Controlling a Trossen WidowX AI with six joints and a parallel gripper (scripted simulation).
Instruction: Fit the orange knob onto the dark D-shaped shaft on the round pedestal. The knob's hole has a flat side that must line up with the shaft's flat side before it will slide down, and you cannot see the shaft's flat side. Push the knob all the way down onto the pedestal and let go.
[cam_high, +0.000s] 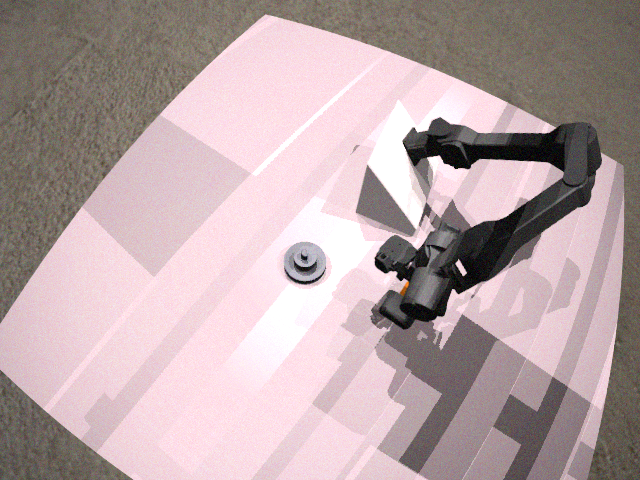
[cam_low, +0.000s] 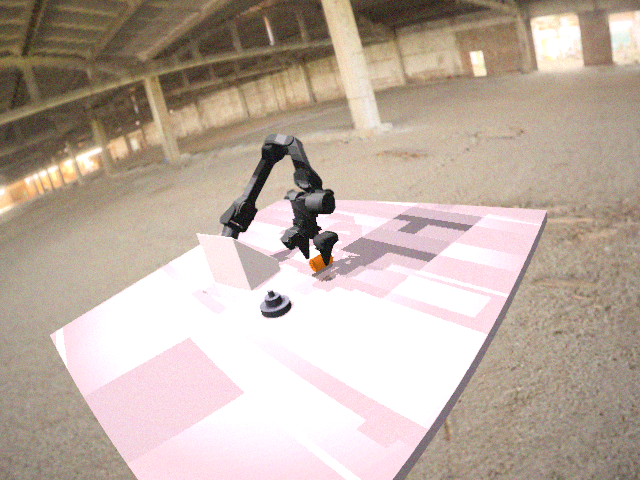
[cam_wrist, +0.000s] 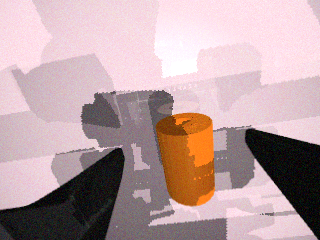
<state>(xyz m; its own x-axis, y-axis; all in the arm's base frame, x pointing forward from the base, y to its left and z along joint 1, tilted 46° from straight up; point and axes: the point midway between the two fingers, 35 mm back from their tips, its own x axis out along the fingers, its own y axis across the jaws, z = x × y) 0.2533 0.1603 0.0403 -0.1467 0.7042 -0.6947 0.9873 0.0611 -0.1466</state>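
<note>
Now: the orange knob 20 mm to the left of my gripper tip and 10 mm below it. Also, from my gripper tip: pedestal with D-shaped shaft 210 mm to the right, 50 mm ahead.
</note>
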